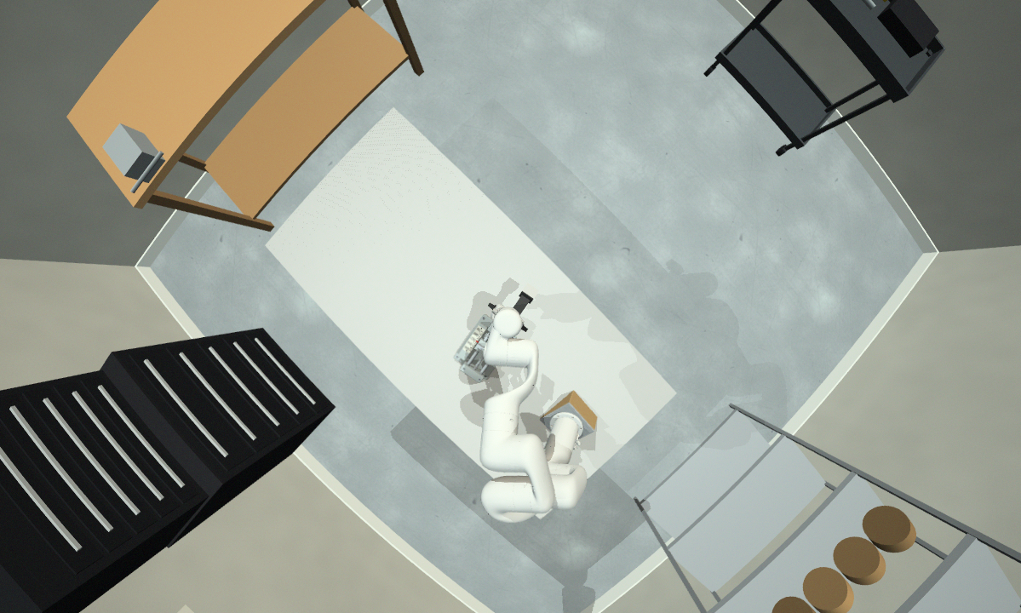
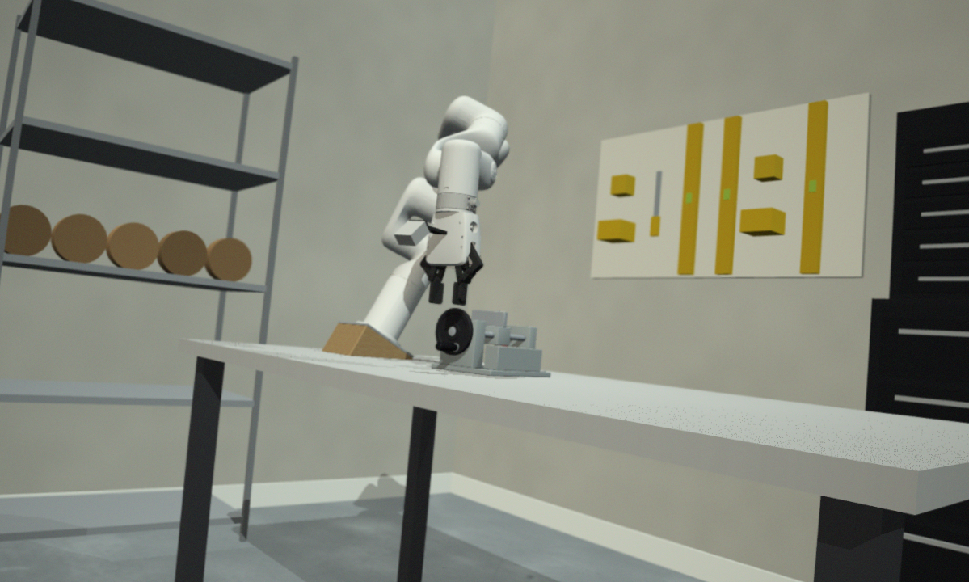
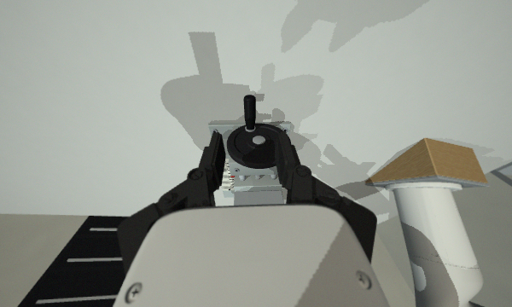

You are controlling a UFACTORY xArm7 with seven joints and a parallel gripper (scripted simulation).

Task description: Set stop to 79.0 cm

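Now: hand 90 mm above the black handwheel, 20 mm to the right of it and 10 mm past it.
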